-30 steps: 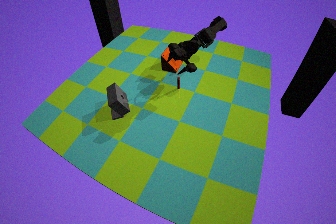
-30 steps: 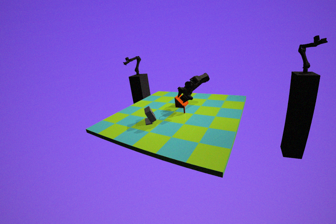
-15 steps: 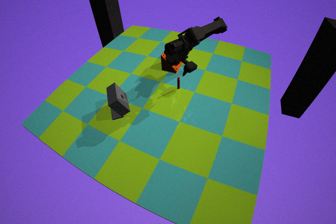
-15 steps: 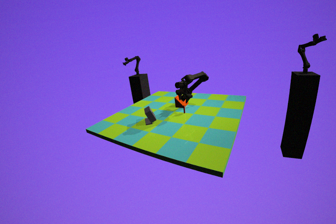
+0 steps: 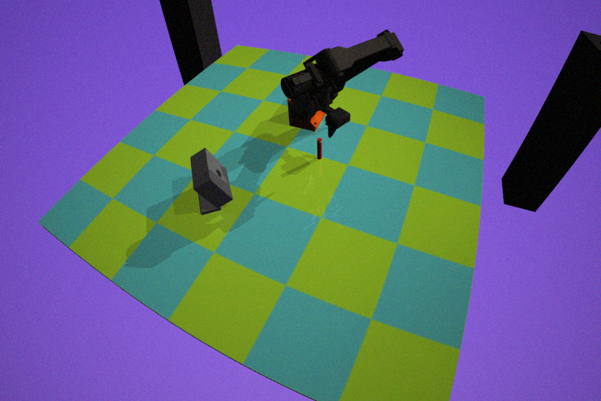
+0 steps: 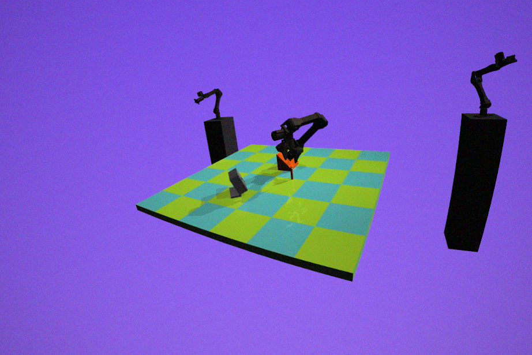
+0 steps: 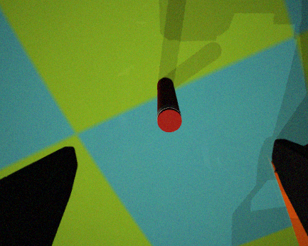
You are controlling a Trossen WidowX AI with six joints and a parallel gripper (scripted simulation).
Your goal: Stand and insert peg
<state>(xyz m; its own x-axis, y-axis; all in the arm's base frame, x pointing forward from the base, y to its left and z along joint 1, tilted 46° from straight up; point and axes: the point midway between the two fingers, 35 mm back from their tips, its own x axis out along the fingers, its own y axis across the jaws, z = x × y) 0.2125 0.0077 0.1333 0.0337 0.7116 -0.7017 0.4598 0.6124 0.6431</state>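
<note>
The peg lies 60 mm below my gripper tip. From my gripper tip the other things lie so: grey foot 260 mm to the right, 260 mm ahead, 110 mm below; then grey sloped panel 240 mm to the right, 240 mm ahead, 50 mm below.
</note>
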